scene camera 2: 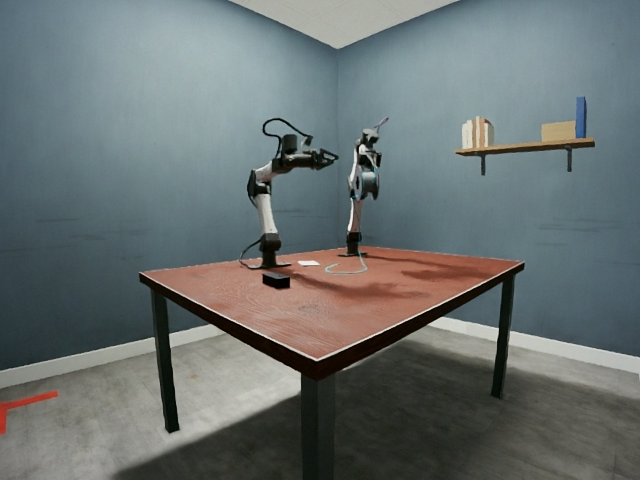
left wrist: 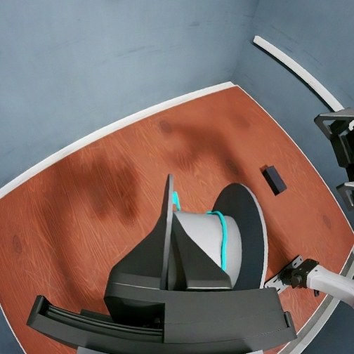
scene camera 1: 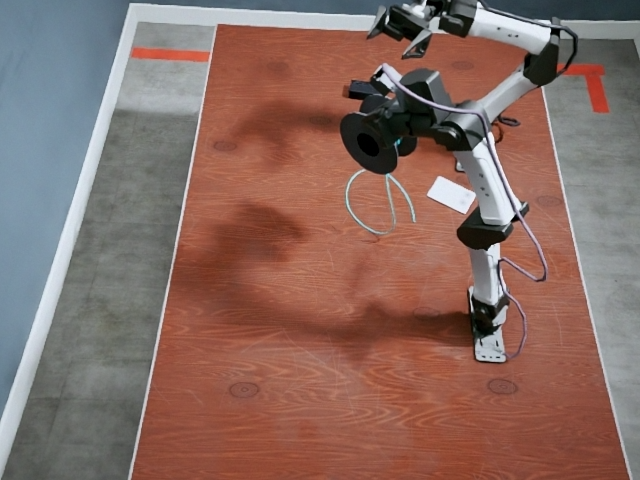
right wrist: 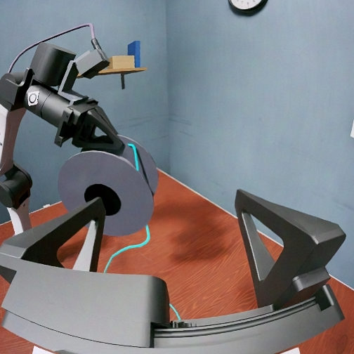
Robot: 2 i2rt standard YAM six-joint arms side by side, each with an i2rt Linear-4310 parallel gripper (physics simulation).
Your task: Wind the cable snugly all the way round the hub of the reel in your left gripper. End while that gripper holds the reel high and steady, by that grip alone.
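Places are measured from the left arm's base along level axes (x ahead, y left, z up), in metres.
Where they show: left gripper, between the fingertips: (scene camera 2: 374, 168) (scene camera 1: 363, 120); right gripper, between the fingertips: (scene camera 2: 335, 159) (scene camera 1: 384, 47); left arm's base, origin of its link: (scene camera 2: 352, 255) (scene camera 1: 485, 323); right arm's base, origin of its link: (scene camera 2: 269, 266).
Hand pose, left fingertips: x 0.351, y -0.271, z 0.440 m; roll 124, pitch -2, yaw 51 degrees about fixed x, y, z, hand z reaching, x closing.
Each offset is from my left fingertips to the top centre of the thing. Level surfaces: height alone.
My left gripper (scene camera 1: 376, 119) (left wrist: 167, 218) (right wrist: 121, 145) is shut on one flange of the dark reel @(dx -0.039, dy -0.012, dz +0.022 m) (scene camera 1: 354, 155) (scene camera 2: 370, 186) (left wrist: 254, 235) (right wrist: 75, 175) and holds it high above the table. The turquoise cable (scene camera 1: 379, 234) (scene camera 2: 345, 272) (left wrist: 224, 245) (right wrist: 148, 235) crosses the grey hub in one strand near the far flange; a short piece shows beside the gripped flange. The hub's underside is hidden. The cable hangs below the reel, and its tail lies curved on the table. My right gripper (scene camera 1: 387, 47) (scene camera 2: 337, 157) (left wrist: 328, 148) (right wrist: 168, 201) is open and empty, apart from reel and cable.
A black box @(dx -0.047, dy -0.503, dz -0.405 m) (scene camera 1: 361, 89) (scene camera 2: 275, 280) (left wrist: 274, 180) lies on the table @(dz -0.440 m) (scene camera 1: 310, 423) (scene camera 2: 232, 304). A white card @(dx -0.295, dy -0.122, dz -0.434 m) (scene camera 1: 451, 194) (scene camera 2: 308, 263) lies between the arm bases. A wall shelf (scene camera 2: 527, 147) holds books and a box.
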